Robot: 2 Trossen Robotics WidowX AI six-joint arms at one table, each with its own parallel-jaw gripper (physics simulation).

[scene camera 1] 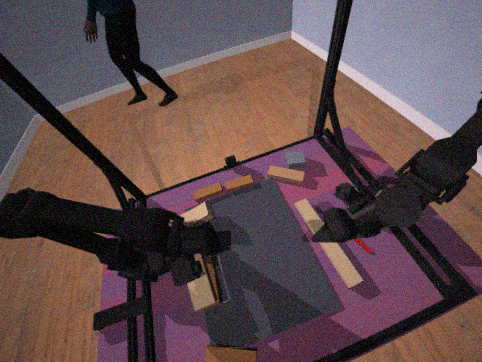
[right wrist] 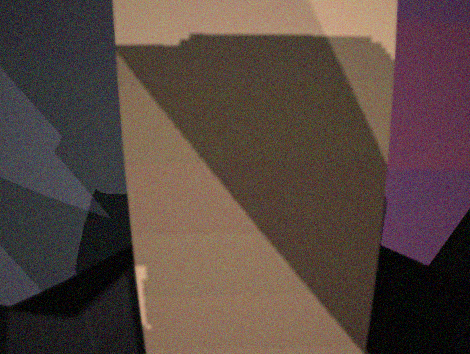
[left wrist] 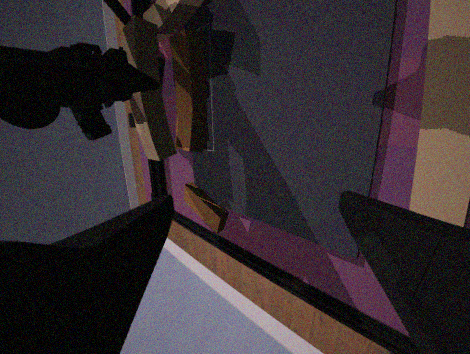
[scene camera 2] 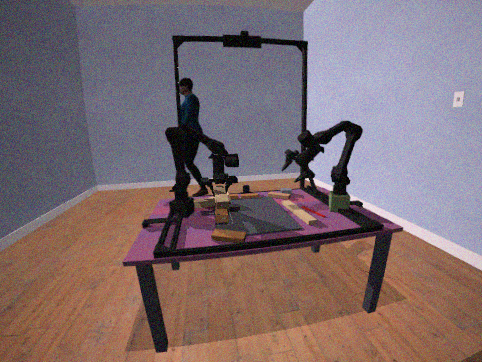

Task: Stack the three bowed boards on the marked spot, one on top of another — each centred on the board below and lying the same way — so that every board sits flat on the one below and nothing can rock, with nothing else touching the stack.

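Seen in the pictures: left gripper, between the fingertips: (scene camera 1: 322, 238) (left wrist: 256, 201) (scene camera 2: 288, 176); right gripper, between the fingertips: (scene camera 1: 195, 258) (right wrist: 249, 243) (left wrist: 151, 88); left arm's base, origin of its link: (scene camera 2: 339, 193); right arm's base, origin of its link: (scene camera 1: 135, 261) (scene camera 2: 181, 200).
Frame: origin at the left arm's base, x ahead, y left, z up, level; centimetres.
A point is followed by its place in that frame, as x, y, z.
My right gripper (scene camera 1: 204, 251) (scene camera 2: 220, 187) @(62.9, 22.4, 1.8) (right wrist: 249, 243) @(62.9, 22.4, 1.8) is shut on a pale bowed board (scene camera 1: 201, 292) @(58.0, 31.1, 4.1) (scene camera 2: 221, 198) @(58.0, 32.3, 4.1) (right wrist: 198, 228) @(60.6, 23.8, 5.2) and holds it just above a brown bowed board (scene camera 1: 212, 274) @(58.7, 25.3, -4.8) (scene camera 2: 221, 215) @(58.0, 33.6, -4.0) (left wrist: 184, 116) @(60.4, 26.9, -4.8). The brown board lies on the marked spot, a thin white outline (scene camera 1: 224, 284) @(55.3, 27.4, -8.7) (left wrist: 212, 116) @(56.0, 25.0, -8.6) at the left edge of the grey mat (scene camera 1: 275, 233) @(39.5, 9.2, -8.6) (scene camera 2: 265, 215) @(39.3, 18.4, -8.6). The two boards point the same way. A long pale board (scene camera 1: 338, 260) @(19.7, 17.4, -7.0) (scene camera 2: 298, 212) @(22.3, 14.7, -7.1) lies on the purple table to the right of the mat. My left gripper (scene camera 1: 325, 215) (scene camera 2: 293, 169) @(28.1, 17.2, 12.5) (left wrist: 256, 201) @(28.1, 17.2, 12.5) is open and empty, hanging above that board's far end.
Two brown blocks (scene camera 1: 207, 191) @(68.1, -6.4, -6.9) (scene camera 1: 239, 182) @(55.0, -11.4, -7.1), a pale block (scene camera 1: 286, 174) @(35.6, -15.7, -7.0) and a grey cube (scene camera 1: 295, 159) @(31.9, -22.7, -5.6) lie along the back. A red pen (scene camera 1: 363, 246) @(10.7, 12.0, -8.7) lies at the right. A brown block (scene camera 1: 230, 353) @(50.3, 44.4, -6.5) (scene camera 2: 229, 235) @(49.5, 47.1, -6.7) lies at the front edge. A person (scene camera 1: 121, 47) walks behind the table.
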